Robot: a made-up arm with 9 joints. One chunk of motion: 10 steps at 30 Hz.
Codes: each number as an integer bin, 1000 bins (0 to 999) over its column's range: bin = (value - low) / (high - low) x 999, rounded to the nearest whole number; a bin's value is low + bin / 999 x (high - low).
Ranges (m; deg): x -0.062..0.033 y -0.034..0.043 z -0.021..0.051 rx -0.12..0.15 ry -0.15..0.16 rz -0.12..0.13
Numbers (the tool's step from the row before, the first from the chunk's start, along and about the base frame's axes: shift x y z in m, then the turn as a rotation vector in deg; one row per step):
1: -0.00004 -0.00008 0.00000 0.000 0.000 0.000
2: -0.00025 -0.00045 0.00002 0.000 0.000 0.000
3: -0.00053 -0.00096 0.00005 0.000 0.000 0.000
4: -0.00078 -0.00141 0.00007 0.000 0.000 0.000
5: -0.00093 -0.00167 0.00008 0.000 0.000 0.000
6: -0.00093 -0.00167 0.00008 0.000 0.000 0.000
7: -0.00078 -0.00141 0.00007 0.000 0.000 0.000
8: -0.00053 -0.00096 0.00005 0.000 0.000 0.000
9: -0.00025 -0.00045 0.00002 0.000 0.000 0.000
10: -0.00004 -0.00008 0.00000 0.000 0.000 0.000
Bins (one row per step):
1: 652 440 291 444 483 480
2: 649 435 292 444 483 480
3: 646 429 292 444 483 480
4: 644 423 292 444 483 480
5: 642 419 292 444 483 480
6: 642 419 292 444 483 480
7: 644 423 292 444 483 480
8: 646 429 292 444 483 480
9: 649 435 292 444 483 480
10: 652 440 291 444 483 480

